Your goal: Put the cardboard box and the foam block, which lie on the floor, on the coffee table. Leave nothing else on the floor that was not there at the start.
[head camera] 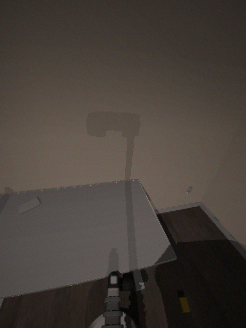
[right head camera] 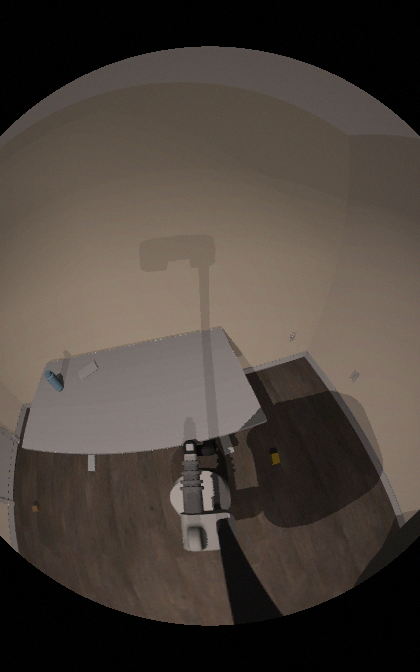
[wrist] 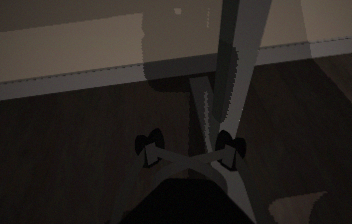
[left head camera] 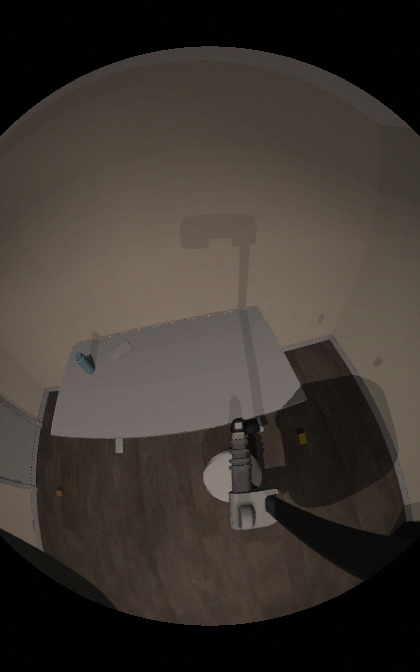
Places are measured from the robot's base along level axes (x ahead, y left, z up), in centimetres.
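Pixels of known places: gripper, fingertip midpoint: (wrist: 189, 142).
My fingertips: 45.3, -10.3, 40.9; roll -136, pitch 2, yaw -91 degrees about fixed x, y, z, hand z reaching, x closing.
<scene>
Behind a point stands the place of what it marks, as x, y, z.
A small yellow block (head camera: 185, 304) {21.4, -61.6, 1.3} (left head camera: 302, 438) {20.8, -61.2, 1.3} (right head camera: 275, 458), likely the foam block, lies on the floor right of the arm, in shadow. A small orange-brown block (left head camera: 59, 492) {-49.4, 163.7, 1.8} (right head camera: 35, 507), likely the cardboard box, lies on the floor at the far left. My gripper (wrist: 189, 142) {45.3, -10.3, 40.9} is open and empty in the wrist view, low beside a grey table leg (wrist: 245, 65) {64.6, -20.7, 36.3}. In the head views the tabletop's front edge hides the fingers. A coffee table does not clearly show.
A large white table (head camera: 85, 240) {45.3, 16.8, 68.8} (left head camera: 175, 400) {38.7, 27.5, 68.8} (right head camera: 135, 410) stands directly ahead, its front edge at my wrist. A blue bottle (left head camera: 85, 363) {56.4, 87.1, 78.5} (right head camera: 54, 381) and a flat pale object (head camera: 29, 205) {72.8, 69.1, 69.8} (left head camera: 121, 350) {73.0, 68.5, 69.8} (right head camera: 88, 369) are on it. Walls stand behind and at right.
</scene>
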